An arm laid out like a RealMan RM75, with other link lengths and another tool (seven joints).
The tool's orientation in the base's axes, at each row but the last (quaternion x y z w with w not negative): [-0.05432 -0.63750 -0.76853 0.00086]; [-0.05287 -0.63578 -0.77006 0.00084]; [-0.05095 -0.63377 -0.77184 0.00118]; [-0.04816 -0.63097 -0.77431 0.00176]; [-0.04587 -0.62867 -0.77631 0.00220]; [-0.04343 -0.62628 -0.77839 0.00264]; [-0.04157 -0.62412 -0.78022 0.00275]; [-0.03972 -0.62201 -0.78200 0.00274]
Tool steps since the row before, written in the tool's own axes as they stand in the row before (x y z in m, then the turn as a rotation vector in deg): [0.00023 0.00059 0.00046 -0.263 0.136 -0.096]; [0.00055 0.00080 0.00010 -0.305 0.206 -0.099]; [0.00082 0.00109 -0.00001 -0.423 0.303 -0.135]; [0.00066 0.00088 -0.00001 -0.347 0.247 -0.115]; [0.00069 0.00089 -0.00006 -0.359 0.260 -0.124]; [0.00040 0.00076 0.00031 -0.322 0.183 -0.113]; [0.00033 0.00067 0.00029 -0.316 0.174 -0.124]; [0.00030 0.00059 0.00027 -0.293 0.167 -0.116]
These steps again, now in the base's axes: [-0.00015 0.00036 0.00068 0.263 -0.137 0.094]; [-0.00048 -0.00002 0.00085 0.309 -0.157 0.158]; [-0.00074 -0.00017 0.00113 0.431 -0.218 0.237]; [-0.00060 -0.00015 0.00091 0.353 -0.183 0.192]; [-0.00064 -0.00021 0.00091 0.365 -0.195 0.202]; [-0.00033 0.00016 0.00083 0.324 -0.166 0.132]; [-0.00027 0.00015 0.00074 0.317 -0.174 0.121]; [-0.00025 0.00014 0.00065 0.294 -0.164 0.117]
